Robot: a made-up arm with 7 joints. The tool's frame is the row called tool. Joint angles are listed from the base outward.
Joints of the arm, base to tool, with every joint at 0 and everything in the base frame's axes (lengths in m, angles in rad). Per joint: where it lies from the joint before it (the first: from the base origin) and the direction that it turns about. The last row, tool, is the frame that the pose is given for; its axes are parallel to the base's.
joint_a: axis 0 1 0 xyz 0 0 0.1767
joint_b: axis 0 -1 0 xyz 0.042 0.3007 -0.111
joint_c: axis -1 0 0 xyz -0.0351 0.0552 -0.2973
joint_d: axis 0 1 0 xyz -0.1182 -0.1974 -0.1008
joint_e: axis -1 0 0 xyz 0.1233 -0.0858 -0.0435
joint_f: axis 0 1 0 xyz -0.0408 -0.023 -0.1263
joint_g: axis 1 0 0 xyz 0.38 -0.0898 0.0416
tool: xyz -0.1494 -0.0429 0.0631
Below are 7 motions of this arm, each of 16 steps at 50 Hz.
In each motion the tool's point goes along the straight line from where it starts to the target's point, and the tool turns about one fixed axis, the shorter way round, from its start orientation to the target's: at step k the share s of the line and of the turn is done. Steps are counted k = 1, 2, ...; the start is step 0. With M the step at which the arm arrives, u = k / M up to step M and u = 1 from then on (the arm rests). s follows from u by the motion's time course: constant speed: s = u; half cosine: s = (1 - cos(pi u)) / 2; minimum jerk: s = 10 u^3 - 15 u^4 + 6 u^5.
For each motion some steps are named. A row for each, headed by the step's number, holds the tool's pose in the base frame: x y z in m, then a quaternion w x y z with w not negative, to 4 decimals.
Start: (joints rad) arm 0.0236 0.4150 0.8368 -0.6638 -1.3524 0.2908 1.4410
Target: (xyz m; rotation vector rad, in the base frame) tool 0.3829 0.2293 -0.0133 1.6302 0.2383 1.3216
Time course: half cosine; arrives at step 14
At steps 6, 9, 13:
6: 0.3761 0.1954 -0.0611 0.5570 0.6889 0.0915 0.4547
9: 0.3798 0.2136 -0.0354 0.5231 0.6808 0.0952 0.5038
13: 0.3828 0.2286 -0.0143 0.4937 0.6723 0.0981 0.5429

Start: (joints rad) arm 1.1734 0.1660 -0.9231 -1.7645 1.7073 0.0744 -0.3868
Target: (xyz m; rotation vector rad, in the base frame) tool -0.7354 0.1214 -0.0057 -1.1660 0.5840 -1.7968
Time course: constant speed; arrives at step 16
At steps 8, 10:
8: -0.6653 0.0716 0.0620 0.4701 -0.5702 0.2400 -0.6295
10: -0.6828 0.0840 0.0451 0.4646 -0.5462 0.2394 -0.6546

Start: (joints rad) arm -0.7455 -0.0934 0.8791 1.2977 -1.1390 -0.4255 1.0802
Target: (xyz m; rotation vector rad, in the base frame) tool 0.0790 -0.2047 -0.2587 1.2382 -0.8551 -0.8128
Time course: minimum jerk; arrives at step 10
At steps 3, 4, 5, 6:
3: 0.0599 -0.2039 -0.2774 0.6433 0.5672 -0.3679 -0.3593
4: 0.0634 -0.2041 -0.2739 0.6457 0.5634 -0.3696 -0.3592
5: 0.0676 -0.2042 -0.2699 0.6485 0.5589 -0.3717 -0.3591
6: 0.0718 -0.2044 -0.2658 0.6513 0.5543 -0.3738 -0.3589

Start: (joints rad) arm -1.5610 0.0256 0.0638 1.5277 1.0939 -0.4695 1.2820
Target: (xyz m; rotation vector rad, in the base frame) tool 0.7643 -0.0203 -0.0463 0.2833 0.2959 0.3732
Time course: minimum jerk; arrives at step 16
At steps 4, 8, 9, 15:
4: 0.7601 -0.0384 0.1792 0.9740 0.0881 -0.0908 0.1877
8: 0.7620 -0.0304 0.0795 0.9758 0.1118 0.0141 0.1875
9: 0.7625 -0.0281 0.0503 0.9741 0.1185 0.0448 0.1871
15: 0.7643 -0.0203 -0.0457 0.9620 0.1397 0.1455 0.1842

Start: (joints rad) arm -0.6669 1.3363 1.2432 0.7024 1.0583 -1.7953 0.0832
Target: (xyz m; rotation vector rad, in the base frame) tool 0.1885 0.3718 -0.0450 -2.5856 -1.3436 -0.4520
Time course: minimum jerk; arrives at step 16
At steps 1, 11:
1: 0.1538 0.3034 0.0093 0.2356 -0.8404 -0.4775 -0.1009
11: 0.1822 0.3595 -0.0352 0.1217 -0.8685 -0.4587 -0.1435

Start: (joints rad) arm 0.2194 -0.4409 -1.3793 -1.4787 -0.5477 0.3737 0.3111
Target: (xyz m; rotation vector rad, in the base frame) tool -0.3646 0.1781 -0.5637 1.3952 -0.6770 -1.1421
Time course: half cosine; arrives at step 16
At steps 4, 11, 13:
4: -0.2813 0.0989 -0.5094 0.5771 0.6514 -0.3665 -0.3293
11: -0.3429 0.1575 -0.5496 0.5745 0.6115 -0.3099 -0.4472
13: -0.3564 0.1703 -0.5583 0.5725 0.6012 -0.2967 -0.4719

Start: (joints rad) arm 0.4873 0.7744 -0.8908 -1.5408 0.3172 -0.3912 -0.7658
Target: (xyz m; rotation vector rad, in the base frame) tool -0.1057 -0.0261 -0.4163 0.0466 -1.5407 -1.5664
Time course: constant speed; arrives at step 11
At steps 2, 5, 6, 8, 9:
2: -0.0770 0.0064 -0.4496 0.4865 0.0016 -0.5739 -0.6588
5: -0.0866 -0.0044 -0.4385 0.4761 0.0073 -0.5910 -0.6511
6: -0.0898 -0.0080 -0.4348 0.4726 0.0093 -0.5967 -0.6485
8: -0.0961 -0.0153 -0.4274 0.4655 0.0131 -0.6079 -0.6431
9: -0.0993 -0.0189 -0.4237 0.4619 0.0150 -0.6134 -0.6404

